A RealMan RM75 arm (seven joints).
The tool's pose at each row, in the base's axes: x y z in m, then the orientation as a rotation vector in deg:
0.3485 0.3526 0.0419 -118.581 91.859 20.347
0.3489 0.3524 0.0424 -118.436 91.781 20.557
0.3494 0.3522 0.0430 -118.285 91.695 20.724
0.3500 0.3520 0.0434 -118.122 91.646 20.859
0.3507 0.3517 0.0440 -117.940 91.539 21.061
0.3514 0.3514 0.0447 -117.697 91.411 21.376
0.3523 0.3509 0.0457 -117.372 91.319 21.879
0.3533 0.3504 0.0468 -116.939 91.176 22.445
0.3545 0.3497 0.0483 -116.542 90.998 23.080
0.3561 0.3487 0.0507 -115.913 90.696 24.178
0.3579 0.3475 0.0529 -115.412 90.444 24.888
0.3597 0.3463 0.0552 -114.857 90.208 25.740
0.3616 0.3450 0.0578 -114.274 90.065 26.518
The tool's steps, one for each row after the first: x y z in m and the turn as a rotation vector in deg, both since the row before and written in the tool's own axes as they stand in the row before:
0.0000 -0.0005 -0.0005 0.013 -0.211 0.043
0.0000 -0.0006 -0.0006 0.042 -0.197 0.031
0.0001 -0.0006 -0.0004 0.056 -0.169 0.052
0.0001 -0.0007 -0.0006 0.050 -0.239 0.036
0.0001 -0.0008 -0.0007 0.038 -0.334 0.067
0.0001 -0.0010 -0.0010 -0.015 -0.448 0.156
0.0001 -0.0011 -0.0011 0.038 -0.555 0.175
0.0001 -0.0014 -0.0015 -0.016 -0.588 0.156
0.0000 -0.0019 -0.0024 -0.075 -0.984 0.256
0.0002 -0.0020 -0.0023 0.026 -0.710 0.163
0.0001 -0.0020 -0.0024 -0.022 -0.795 0.224
0.0000 -0.0022 -0.0027 0.009 -0.727 0.278

